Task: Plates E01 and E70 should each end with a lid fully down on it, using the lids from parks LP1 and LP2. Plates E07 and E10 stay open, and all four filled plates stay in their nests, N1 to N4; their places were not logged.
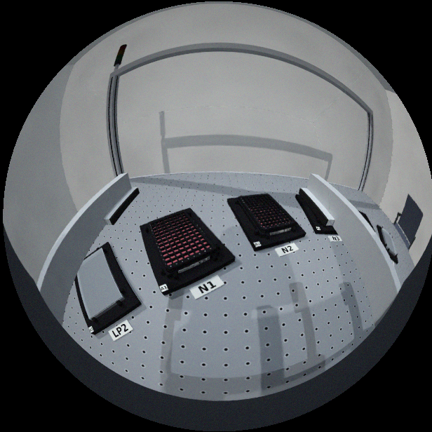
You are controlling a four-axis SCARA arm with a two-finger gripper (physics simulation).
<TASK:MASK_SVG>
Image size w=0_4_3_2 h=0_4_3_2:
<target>gripper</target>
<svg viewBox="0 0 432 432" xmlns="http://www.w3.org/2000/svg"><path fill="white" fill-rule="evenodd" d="M3 224L6 257L15 290L34 329L55 358L89 389L123 410L168 426L198 431L239 431L277 424L314 410L349 389L384 356L403 330L423 288L432 252L431 234L419 261L400 287L391 258L370 224L335 187L318 174L310 173L306 188L300 187L298 194L323 226L332 225L353 258L370 300L374 329L338 363L316 377L289 389L240 400L198 400L155 391L126 379L93 358L62 328L69 291L90 246L104 225L114 225L139 194L137 187L130 186L128 173L117 175L72 217L50 249L36 284L15 254Z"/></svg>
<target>clear lid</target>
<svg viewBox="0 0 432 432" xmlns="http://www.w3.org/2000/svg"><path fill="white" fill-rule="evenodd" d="M102 247L86 257L86 259L83 259L76 273L83 305L90 320L116 305L118 299L120 301L124 299L109 268Z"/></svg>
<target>black plate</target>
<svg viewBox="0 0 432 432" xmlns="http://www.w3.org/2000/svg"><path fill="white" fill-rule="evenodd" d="M236 198L238 205L240 205L252 226L259 231L258 235L260 238L268 233L270 236L290 231L292 227L297 227L295 220L267 193L250 194Z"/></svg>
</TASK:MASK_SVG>
